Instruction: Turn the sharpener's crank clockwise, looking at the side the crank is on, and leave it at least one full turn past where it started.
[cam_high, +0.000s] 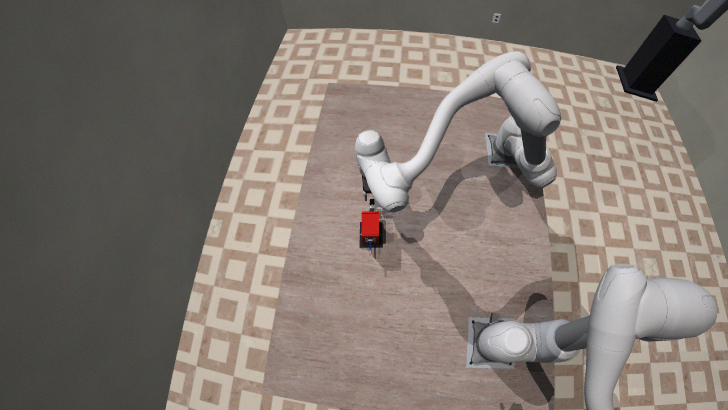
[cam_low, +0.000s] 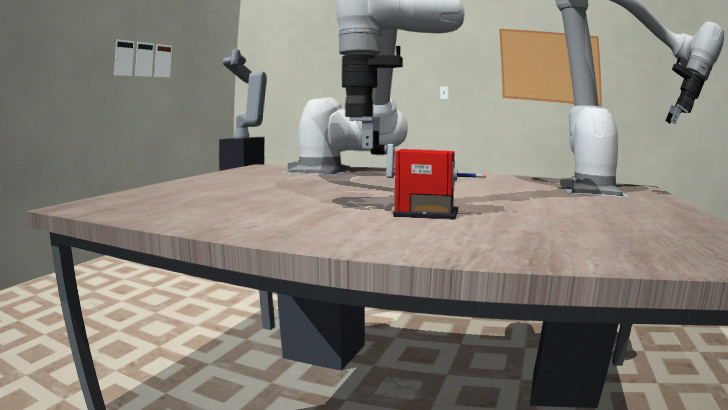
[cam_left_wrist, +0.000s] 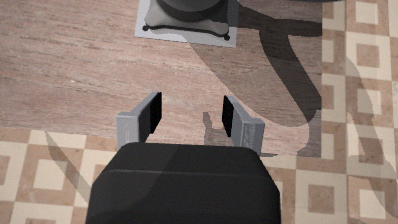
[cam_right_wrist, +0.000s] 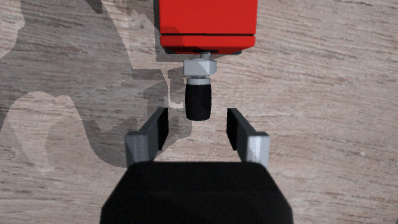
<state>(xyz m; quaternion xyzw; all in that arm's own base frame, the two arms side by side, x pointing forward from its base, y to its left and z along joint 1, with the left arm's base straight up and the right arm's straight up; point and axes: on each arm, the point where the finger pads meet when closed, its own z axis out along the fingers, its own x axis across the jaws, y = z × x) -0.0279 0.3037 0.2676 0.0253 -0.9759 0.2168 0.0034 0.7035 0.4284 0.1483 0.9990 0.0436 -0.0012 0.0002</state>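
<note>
Right now the black knob is 2 cm to the left of my right hand and 2 cm below it.
</note>
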